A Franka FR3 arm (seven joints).
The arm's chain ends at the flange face. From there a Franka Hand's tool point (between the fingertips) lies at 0.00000 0.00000 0.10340 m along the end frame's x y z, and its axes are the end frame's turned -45 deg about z.
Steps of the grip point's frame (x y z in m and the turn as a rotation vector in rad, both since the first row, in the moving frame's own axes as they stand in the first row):
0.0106 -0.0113 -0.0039 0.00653 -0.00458 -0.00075
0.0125 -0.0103 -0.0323 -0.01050 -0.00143 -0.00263
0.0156 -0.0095 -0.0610 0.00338 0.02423 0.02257
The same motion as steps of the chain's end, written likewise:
0.0003 -0.0153 -0.0039 0.00138 -0.00786 -0.00075
0.0009 -0.0170 -0.0323 -0.00844 0.00641 -0.00263
0.0028 -0.0157 -0.0610 0.01952 0.01474 0.02257

